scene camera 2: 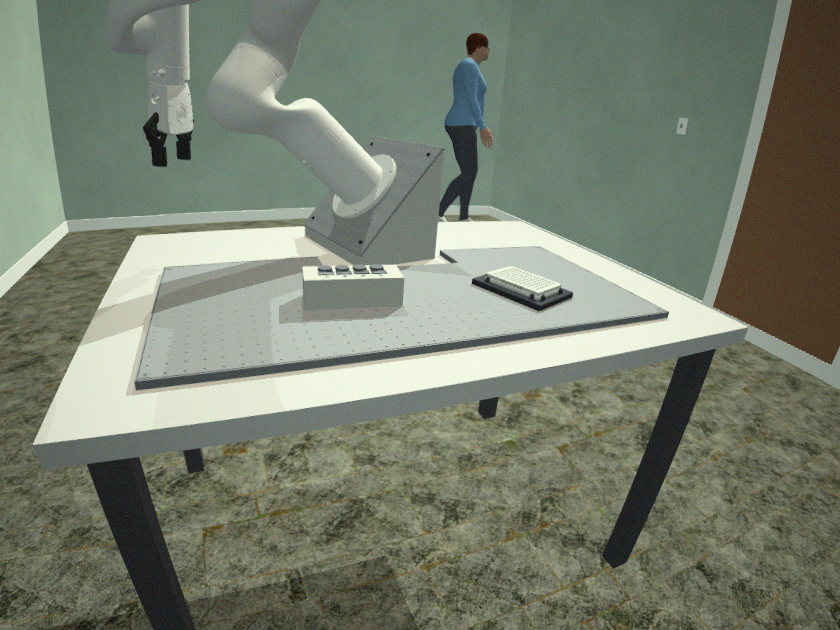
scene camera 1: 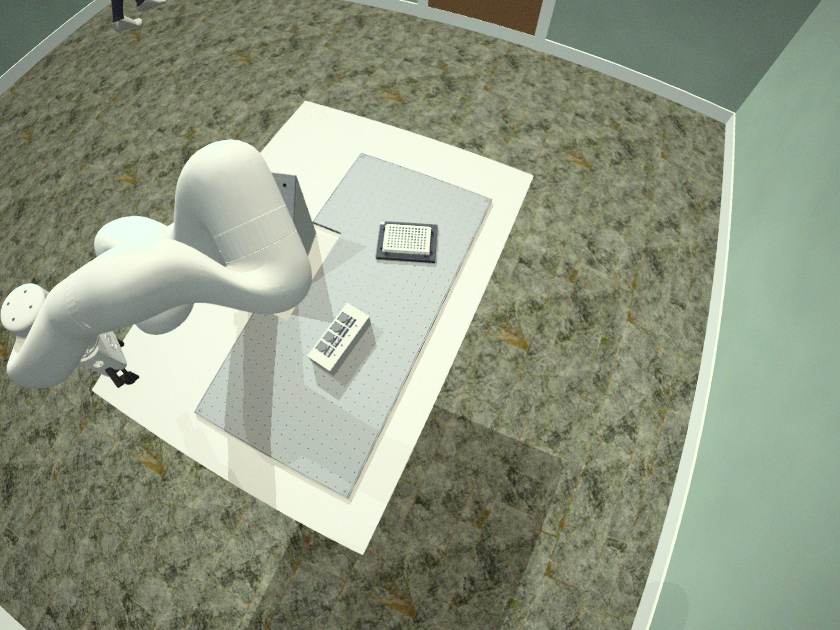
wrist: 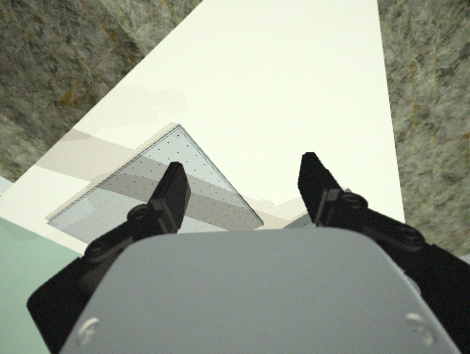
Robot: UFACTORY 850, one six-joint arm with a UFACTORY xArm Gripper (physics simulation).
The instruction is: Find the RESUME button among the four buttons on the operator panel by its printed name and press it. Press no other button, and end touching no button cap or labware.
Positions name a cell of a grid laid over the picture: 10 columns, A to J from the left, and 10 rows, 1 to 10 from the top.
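The gripper appears in the wrist view (F5), in scene camera 1 (B6) and in scene camera 2 (C3). A white well plate can be seen in scene camera 1 (E4) and in scene camera 2 (G5), while the wrist view does not show the plate, hidden there by the gripper.
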